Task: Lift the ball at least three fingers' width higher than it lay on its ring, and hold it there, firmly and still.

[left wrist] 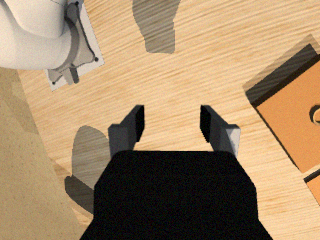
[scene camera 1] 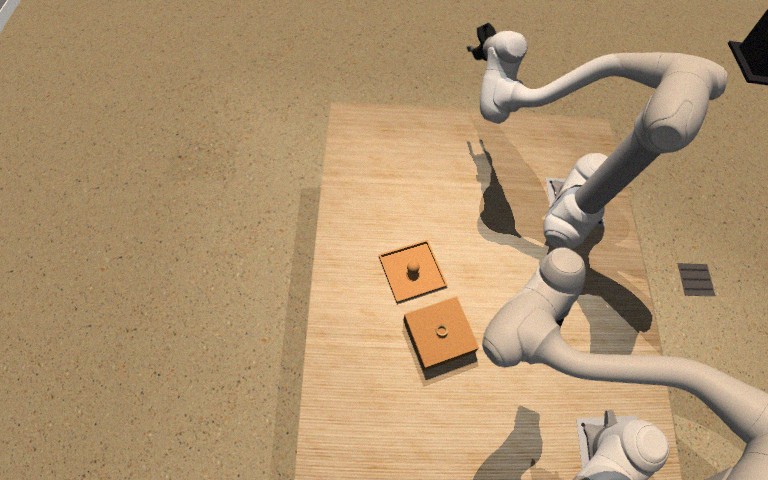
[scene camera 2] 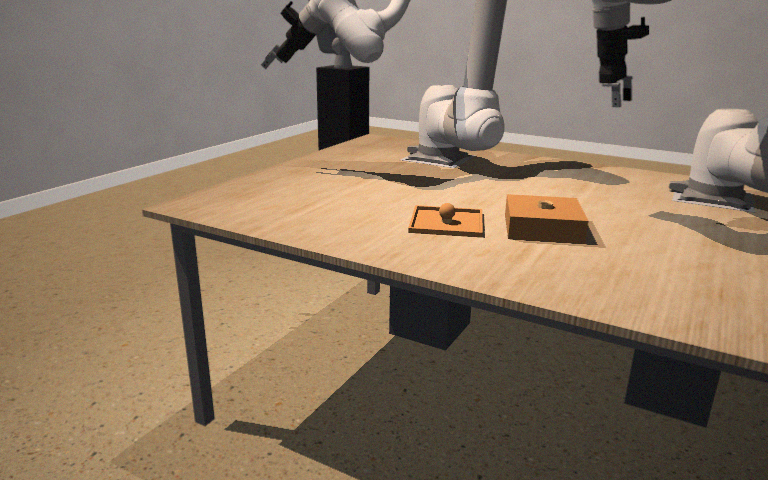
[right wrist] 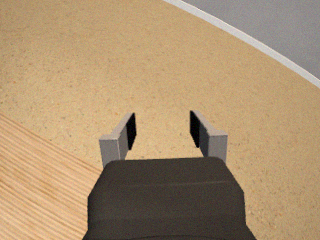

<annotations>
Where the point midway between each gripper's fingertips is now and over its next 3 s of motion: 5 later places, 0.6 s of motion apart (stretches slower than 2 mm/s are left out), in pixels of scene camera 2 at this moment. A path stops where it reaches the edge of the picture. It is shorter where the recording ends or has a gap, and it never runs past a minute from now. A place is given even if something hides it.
My left gripper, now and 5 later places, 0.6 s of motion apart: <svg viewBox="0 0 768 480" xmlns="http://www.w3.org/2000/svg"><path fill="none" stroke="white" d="M622 103L576 115L520 138L465 170L448 208L447 211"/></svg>
My right gripper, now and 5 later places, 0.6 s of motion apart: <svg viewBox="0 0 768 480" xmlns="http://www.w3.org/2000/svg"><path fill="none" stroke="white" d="M265 63L268 67L287 86L320 103L349 112L363 113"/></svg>
</annotations>
